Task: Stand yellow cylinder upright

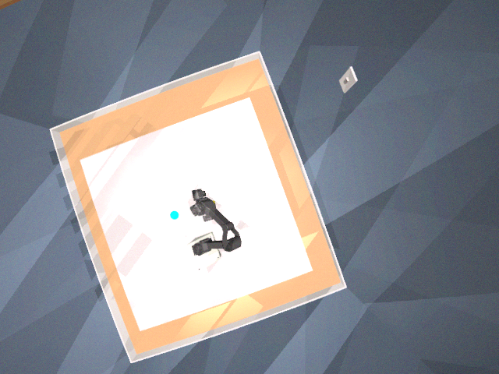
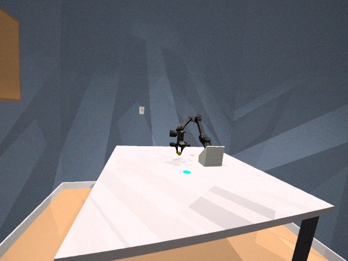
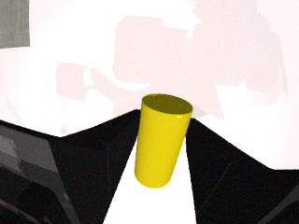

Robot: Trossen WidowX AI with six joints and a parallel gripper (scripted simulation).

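The cyan circle lies 25 cm to the left of my gripper tip and 7 cm below it. Round my gripper tip: yellow tall cylinder (2 cm to the right).
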